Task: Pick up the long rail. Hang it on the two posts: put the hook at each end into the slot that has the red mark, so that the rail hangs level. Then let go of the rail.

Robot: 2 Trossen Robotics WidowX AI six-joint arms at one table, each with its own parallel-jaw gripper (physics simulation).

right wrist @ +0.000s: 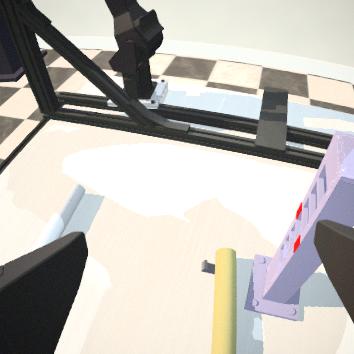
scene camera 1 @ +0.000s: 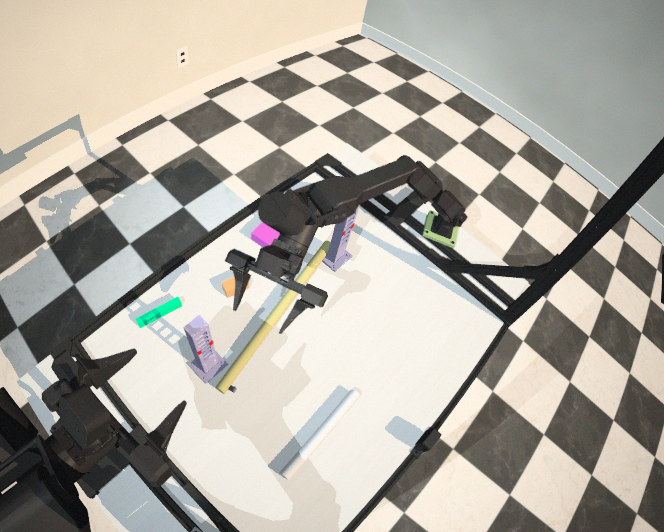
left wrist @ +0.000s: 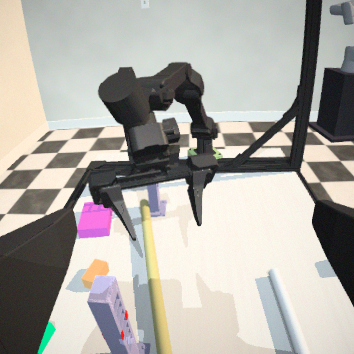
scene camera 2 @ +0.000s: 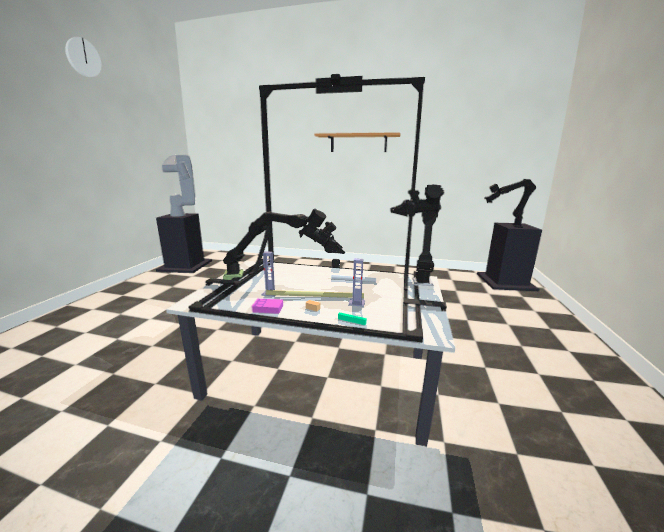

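Where they show: left gripper, between the fingertips: (scene camera 1: 159,375) (left wrist: 197,217) (scene camera 2: 390,210); right gripper, between the fingertips: (right wrist: 201,238) (scene camera 1: 256,322) (left wrist: 167,232) (scene camera 2: 343,250); left arm's base, origin of its link: (right wrist: 138,89) (scene camera 2: 422,280); right arm's base, origin of its link: (scene camera 1: 442,227) (left wrist: 204,151) (scene camera 2: 233,272).
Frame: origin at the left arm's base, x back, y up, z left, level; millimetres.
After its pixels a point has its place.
The long yellow rail (scene camera 1: 251,348) @[x -434, y -2, z 206 mm] (scene camera 2: 315,294) @[x -546, y -9, z 232 mm] (left wrist: 156,290) @[x -475, y -1, z 211 mm] (right wrist: 225,300) @[x -378, y -2, z 205 mm] lies on the table beside the feet of the posts. A small dark hook (scene camera 1: 232,389) @[x -333, y -9, z 179 mm] (right wrist: 208,266) @[x -335, y -16, z 182 mm] sticks out sideways at its near end in scene camera 1. One lilac post (scene camera 1: 203,349) @[x -339, y 96, z 252 mm] (scene camera 2: 358,288) @[x -340, y 42, z 252 mm] (left wrist: 107,310) @[x -324, y 170, z 256 mm] (right wrist: 305,256) @[x -365, y 94, z 258 mm] and the other post (scene camera 1: 339,243) @[x -757, y 63, z 201 mm] (scene camera 2: 269,271) @[x -763, y 94, z 219 mm] (left wrist: 154,197) @[x -758, y 25, z 207 mm] stand upright with red-marked slots. My right gripper (scene camera 1: 258,320) @[x -419, y 201, z 178 mm] (scene camera 2: 342,252) @[x -419, y 201, z 178 mm] (left wrist: 167,232) @[x -419, y 201, z 178 mm] (right wrist: 201,238) @[x -419, y 201, z 178 mm] is open and empty above the rail. My left gripper (scene camera 1: 157,377) @[x -213, y 394, z 165 mm] (scene camera 2: 394,209) @[x -213, y 394, z 165 mm] is open and empty, raised near the table's left side in scene camera 1.
A white rod (scene camera 1: 320,433) @[x -372, y -3, z -29 mm] (left wrist: 287,312) @[x -391, y -4, z -25 mm] (right wrist: 62,215) @[x -306, y -6, z -18 mm] lies apart from the rail. A magenta block (scene camera 1: 264,234) @[x -695, y 2, z 383 mm] (scene camera 2: 267,305) @[x -730, y 2, z 401 mm] (left wrist: 95,222) @[x -699, y 2, z 366 mm], an orange block (scene camera 1: 228,287) @[x -517, y 2, z 348 mm] (scene camera 2: 313,305) @[x -533, y -3, z 364 mm] (left wrist: 95,273) @[x -527, y 2, z 339 mm] and a green bar (scene camera 1: 159,312) @[x -358, y -5, z 433 mm] (scene camera 2: 352,319) @[x -357, y -14, z 448 mm] lie on the posts' other side. Black frame beams edge the table.
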